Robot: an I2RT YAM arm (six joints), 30 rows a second.
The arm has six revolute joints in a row. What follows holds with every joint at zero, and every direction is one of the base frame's. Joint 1 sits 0.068 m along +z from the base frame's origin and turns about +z. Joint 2 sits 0.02 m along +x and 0.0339 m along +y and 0.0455 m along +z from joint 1 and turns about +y. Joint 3 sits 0.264 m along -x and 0.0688 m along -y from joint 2 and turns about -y. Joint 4 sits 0.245 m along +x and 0.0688 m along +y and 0.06 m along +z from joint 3 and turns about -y. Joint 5 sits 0.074 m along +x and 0.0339 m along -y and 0.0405 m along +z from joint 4 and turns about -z. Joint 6 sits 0.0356 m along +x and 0.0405 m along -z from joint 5 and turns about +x. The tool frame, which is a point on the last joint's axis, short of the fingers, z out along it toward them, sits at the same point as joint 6; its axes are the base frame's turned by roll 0, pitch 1.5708 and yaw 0 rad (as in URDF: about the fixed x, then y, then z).
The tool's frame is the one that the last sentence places.
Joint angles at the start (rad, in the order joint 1, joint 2, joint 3, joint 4, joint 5, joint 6):
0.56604 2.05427 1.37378 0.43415 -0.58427 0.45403
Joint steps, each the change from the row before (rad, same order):
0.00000 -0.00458 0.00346 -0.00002 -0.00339 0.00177
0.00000 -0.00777 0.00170 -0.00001 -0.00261 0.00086
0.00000 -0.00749 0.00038 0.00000 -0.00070 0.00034
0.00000 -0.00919 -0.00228 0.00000 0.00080 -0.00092
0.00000 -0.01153 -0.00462 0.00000 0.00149 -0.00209
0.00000 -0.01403 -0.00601 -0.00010 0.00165 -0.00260
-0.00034 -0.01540 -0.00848 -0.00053 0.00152 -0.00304
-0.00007 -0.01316 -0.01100 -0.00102 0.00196 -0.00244
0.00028 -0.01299 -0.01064 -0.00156 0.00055 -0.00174
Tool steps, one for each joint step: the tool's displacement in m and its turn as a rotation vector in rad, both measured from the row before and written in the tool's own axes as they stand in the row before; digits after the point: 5 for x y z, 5 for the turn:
-0.00254 0.00186 -0.00066 -0.00598 -0.00451 -0.00267
-0.00300 0.00253 -0.00129 -0.00581 -0.00591 -0.00440
-0.00251 0.00222 -0.00129 -0.00351 -0.00556 -0.00404
-0.00220 0.00231 -0.00169 -0.00181 -0.00550 -0.00477
-0.00219 0.00265 -0.00219 -0.00119 -0.00581 -0.00593
-0.00252 0.00316 -0.00269 -0.00140 -0.00665 -0.00699
-0.00215 0.00307 -0.00311 -0.00066 -0.00563 -0.00652
-0.00051 0.00215 -0.00276 0.00142 -0.00174 -0.00306
-0.00041 0.00228 -0.00264 -0.00002 -0.00069 -0.00222

